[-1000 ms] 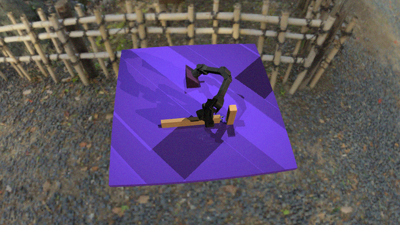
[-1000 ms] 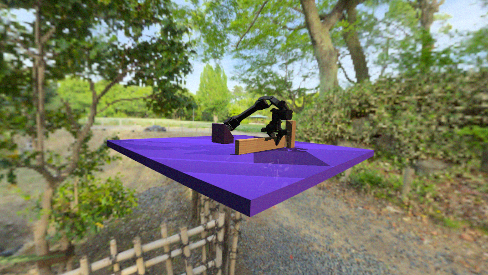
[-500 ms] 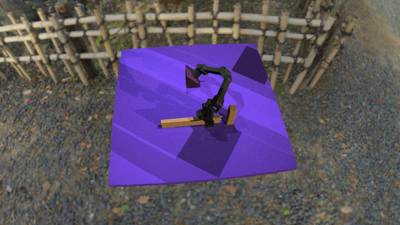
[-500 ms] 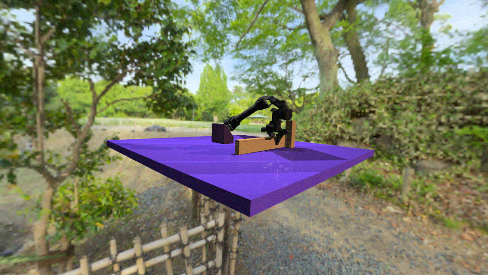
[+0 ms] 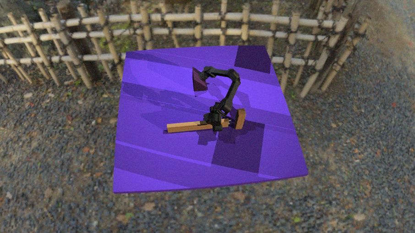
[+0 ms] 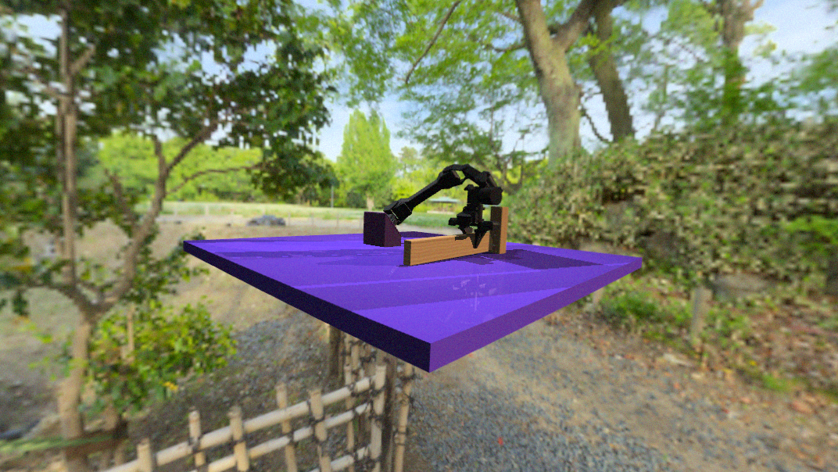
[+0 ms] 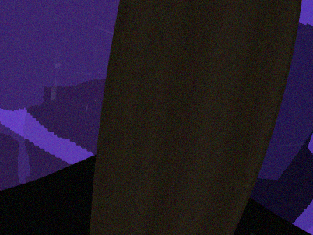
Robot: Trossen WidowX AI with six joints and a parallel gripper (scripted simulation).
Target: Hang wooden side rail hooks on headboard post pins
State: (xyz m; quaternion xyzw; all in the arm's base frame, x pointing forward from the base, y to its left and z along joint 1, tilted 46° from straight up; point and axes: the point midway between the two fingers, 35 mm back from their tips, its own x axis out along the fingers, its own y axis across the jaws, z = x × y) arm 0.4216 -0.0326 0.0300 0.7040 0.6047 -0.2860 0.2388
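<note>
My gripper tip is 30 mm short of the wooden headboard post, 160 mm to the right of it and 60 mm below it.
</note>
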